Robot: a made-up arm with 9 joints. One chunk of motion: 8 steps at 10 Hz.
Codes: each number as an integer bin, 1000 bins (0 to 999) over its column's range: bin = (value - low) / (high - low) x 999, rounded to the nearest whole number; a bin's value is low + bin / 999 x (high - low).
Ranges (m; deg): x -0.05..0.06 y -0.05..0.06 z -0.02..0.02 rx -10..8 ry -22..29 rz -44..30
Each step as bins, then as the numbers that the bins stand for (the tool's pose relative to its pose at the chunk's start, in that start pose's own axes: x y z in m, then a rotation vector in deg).
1 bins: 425 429 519 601 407 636
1 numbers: -0.0032 -0.0028 0.0008 0.83 -1.22 3.11
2 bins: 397 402 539 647 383 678
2 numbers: -0.0063 -0.0057 0.0016 1.66 -2.45 6.22
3 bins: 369 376 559 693 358 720
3 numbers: -0.0094 -0.0086 0.0024 2.49 -3.72 9.33
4 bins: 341 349 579 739 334 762
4 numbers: -0.0125 -0.0116 0.0032 3.32 -4.95 12.44
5 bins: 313 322 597 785 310 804
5 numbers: -0.0155 -0.0145 0.0039 4.14 -6.17 15.56
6 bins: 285 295 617 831 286 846
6 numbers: -0.0186 -0.0175 0.0047 4.97 -7.40 18.67
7 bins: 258 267 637 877 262 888
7 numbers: -0.0216 -0.0206 0.0055 5.80 -8.62 21.78
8 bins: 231 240 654 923 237 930
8 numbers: -0.0246 -0.0236 0.0062 6.63 -9.90 24.89
